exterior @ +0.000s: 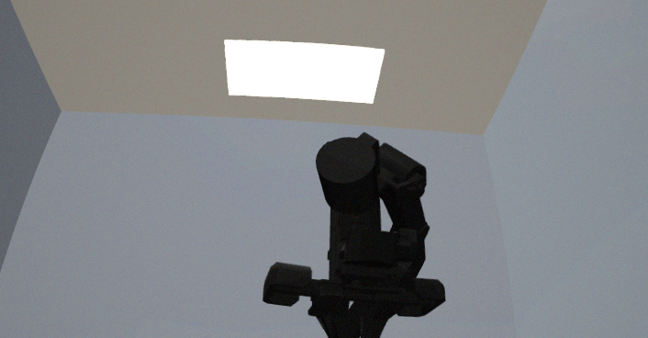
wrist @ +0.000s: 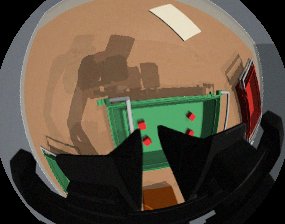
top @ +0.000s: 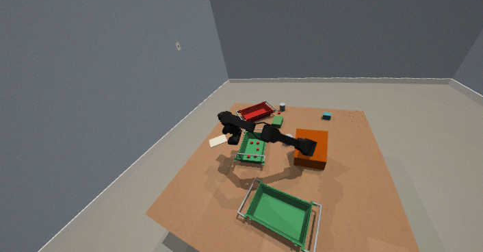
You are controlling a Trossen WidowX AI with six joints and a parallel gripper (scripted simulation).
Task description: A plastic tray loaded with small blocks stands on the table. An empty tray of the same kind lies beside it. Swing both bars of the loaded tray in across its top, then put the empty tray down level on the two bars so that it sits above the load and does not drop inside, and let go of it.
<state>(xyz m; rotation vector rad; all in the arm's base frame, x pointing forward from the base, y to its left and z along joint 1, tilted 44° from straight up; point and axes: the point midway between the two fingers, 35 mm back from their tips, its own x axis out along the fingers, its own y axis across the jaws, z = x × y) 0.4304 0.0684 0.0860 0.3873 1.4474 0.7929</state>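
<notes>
My gripper tip is 35 cm past the green tray, 27 cm to the right of it and 12 cm above it. From my gripper tip the other things lie so: white card 29 cm ahead, 8 cm to the right, 16 cm below; green block 14 cm behind, 44 cm to the right, 14 cm below; cube 54 cm behind, 62 cm to the right, 14 cm below.
</notes>
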